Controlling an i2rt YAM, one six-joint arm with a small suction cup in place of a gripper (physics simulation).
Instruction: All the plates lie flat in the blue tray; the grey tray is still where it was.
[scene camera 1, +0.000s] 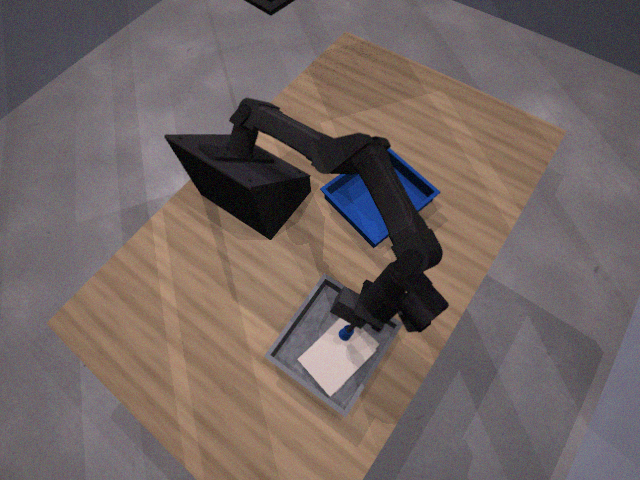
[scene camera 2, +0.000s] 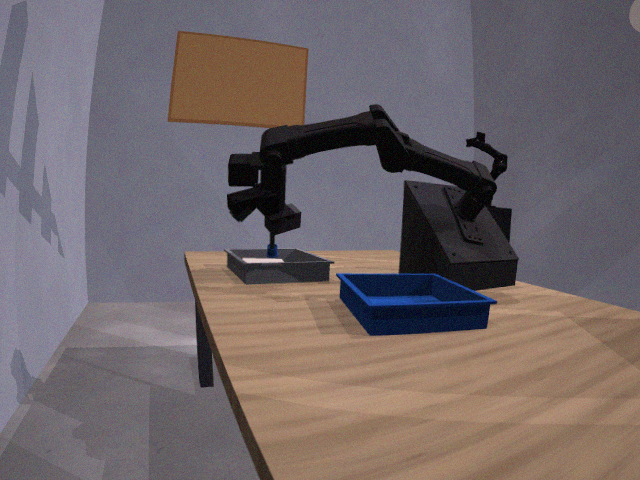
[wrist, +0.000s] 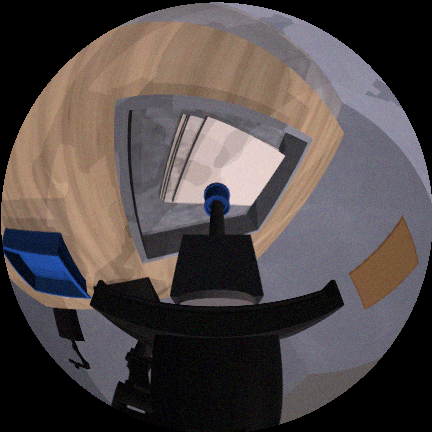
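Where they show: hand, its tool point: (scene camera 1: 344, 335) (scene camera 2: 272, 254) (wrist: 216, 194); arm's base, origin of its link: (scene camera 1: 238, 156) (scene camera 2: 462, 215) (wrist: 148, 338).
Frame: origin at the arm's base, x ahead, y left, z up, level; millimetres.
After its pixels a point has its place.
Observation:
A stack of white square plates (scene camera 1: 337, 359) {x 506, y -173, z -155 mm} (scene camera 2: 262, 260) {x 497, y -205, z -155 mm} (wrist: 238, 160) {x 517, y -158, z -155 mm} lies flat in the grey tray (scene camera 1: 294, 333) {x 385, y -199, z -177 mm} (scene camera 2: 290, 272) {x 451, y -35, z -155 mm} (wrist: 132, 169) {x 480, y -35, z -177 mm} near the table's front edge. My suction cup (scene camera 1: 346, 333) (scene camera 2: 271, 250) (wrist: 217, 200) {x 482, y -124, z -126 mm} is blue and hangs just above the near corner of the top plate; it holds nothing. The blue tray (scene camera 1: 353, 202) {x 240, y 179, z -177 mm} (scene camera 2: 413, 310) {x 336, y 346, z -142 mm} (wrist: 36, 261) {x 280, y 266, z -177 mm} stands empty on the table, partly hidden by my arm in the first scene view.
The black robot base (scene camera 1: 247, 181) {x 127, y -56, z 73 mm} (scene camera 2: 456, 238) {x 66, y 69, z -56 mm} stands at the back of the wooden table (scene camera 1: 199, 286) {x 111, y -290, z -181 mm} (scene camera 2: 390, 405) {x 462, y 537, z -180 mm}. An orange panel (scene camera 2: 237, 78) (wrist: 384, 261) hangs on the wall behind.

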